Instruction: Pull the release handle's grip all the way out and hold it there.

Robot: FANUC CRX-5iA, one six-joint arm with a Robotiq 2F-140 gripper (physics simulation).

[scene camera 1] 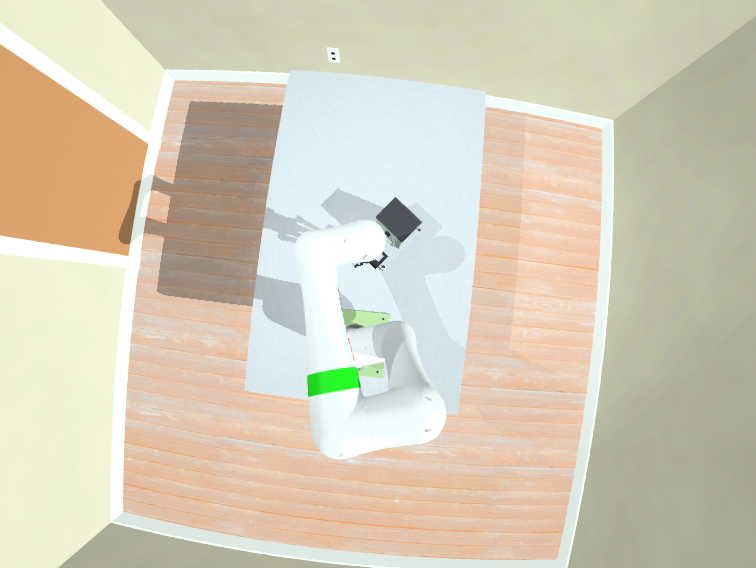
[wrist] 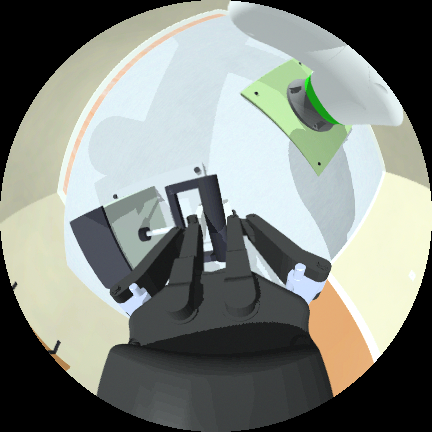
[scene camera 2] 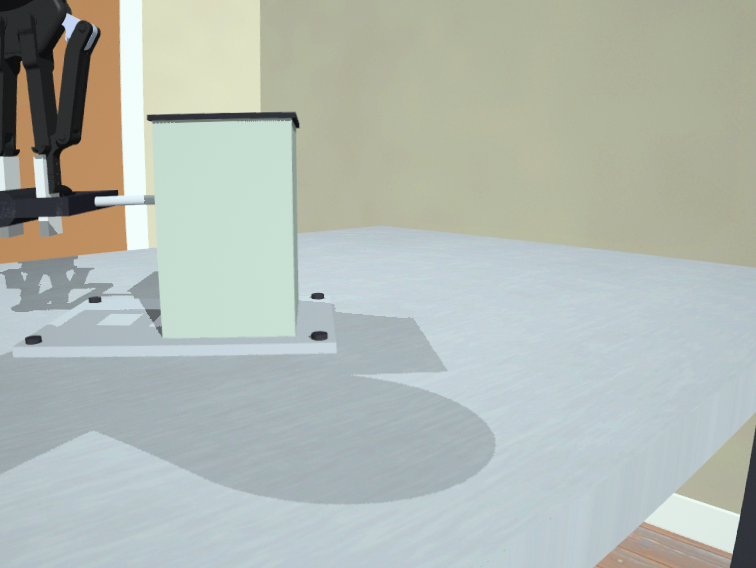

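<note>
The release handle's grip, a dark rectangular frame with a thick bar [scene camera 2: 79, 203] [wrist: 211, 207], stands well out from the housing on a pale rod [scene camera 2: 122, 200] [wrist: 160, 231]. The pale green housing [scene camera 2: 223, 232] [wrist: 127, 222] stands upright under a dark lid [scene camera 1: 398, 218] [wrist: 97, 245]. My gripper [scene camera 2: 30, 210] [wrist: 214, 209] points down and is shut on the grip's thick bar, with one pale finger pad on each side. In the scene camera 2 view the left frame edge cuts off part of the grip and gripper. In the scene camera 1 view the arm covers most of them.
The housing is bolted to a pale base plate [scene camera 2: 183, 348] on the light table [scene camera 1: 385, 140]. The white arm [scene camera 1: 330, 317] reaches over the table from its green mounting plate [scene camera 1: 369, 317] [wrist: 280, 107]. Walls surround the table.
</note>
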